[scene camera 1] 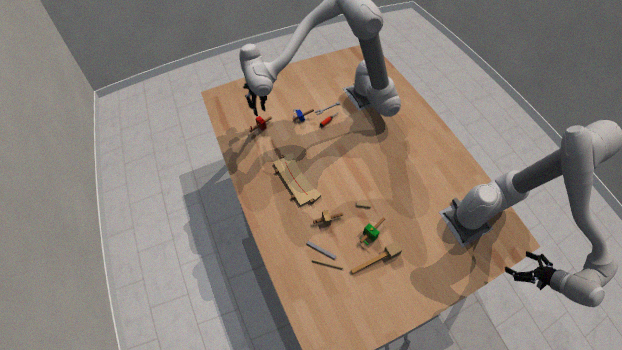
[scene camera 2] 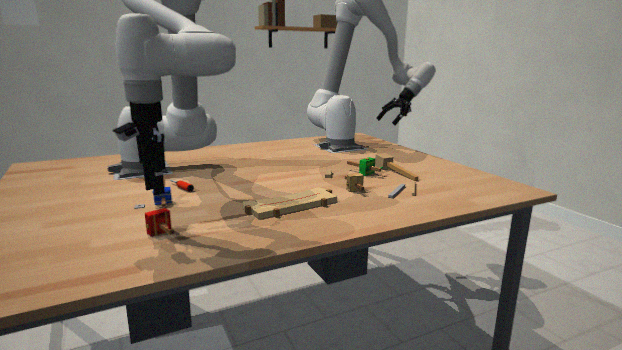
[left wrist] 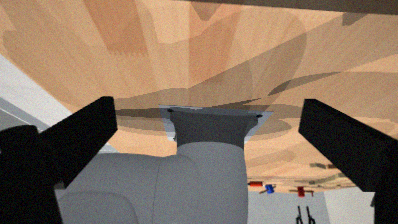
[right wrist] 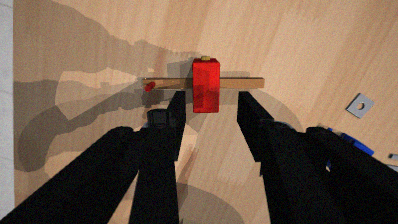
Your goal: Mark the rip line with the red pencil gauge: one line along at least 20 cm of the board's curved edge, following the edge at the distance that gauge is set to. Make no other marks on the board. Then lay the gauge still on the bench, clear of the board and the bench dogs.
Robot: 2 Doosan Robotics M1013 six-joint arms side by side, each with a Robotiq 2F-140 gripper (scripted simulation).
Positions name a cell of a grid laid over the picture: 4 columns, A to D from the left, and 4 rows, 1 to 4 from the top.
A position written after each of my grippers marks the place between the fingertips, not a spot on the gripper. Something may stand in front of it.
I see my left gripper (scene camera 1: D3), my right gripper (scene camera 2: B3) and a red pencil gauge (right wrist: C2).
My left gripper is seen too in the left wrist view (left wrist: C3). My right gripper shows as well in the right wrist view (right wrist: C2).
